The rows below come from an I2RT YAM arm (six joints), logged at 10 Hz.
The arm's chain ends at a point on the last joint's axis. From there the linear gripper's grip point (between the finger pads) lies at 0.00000 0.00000 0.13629 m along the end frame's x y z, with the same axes.
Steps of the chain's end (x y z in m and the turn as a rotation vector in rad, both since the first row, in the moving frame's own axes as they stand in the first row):
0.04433 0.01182 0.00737 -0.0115 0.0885 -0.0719
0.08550 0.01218 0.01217 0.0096 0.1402 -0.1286
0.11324 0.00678 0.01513 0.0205 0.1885 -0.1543
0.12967 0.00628 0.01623 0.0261 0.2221 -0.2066
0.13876 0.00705 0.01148 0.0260 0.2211 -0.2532
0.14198 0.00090 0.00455 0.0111 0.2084 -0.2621
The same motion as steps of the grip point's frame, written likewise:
0.05642 0.01295 0.00683 -0.0115 0.0885 -0.0719
0.10441 0.00965 0.01083 0.0096 0.1402 -0.1286
0.13846 0.00204 0.01269 0.0205 0.1885 -0.1543
0.15911 -0.00033 0.01285 0.0261 0.2221 -0.2066
0.16788 -0.00021 0.00813 0.0260 0.2211 -0.2532
0.16966 -0.00427 0.00161 0.0111 0.2084 -0.2621

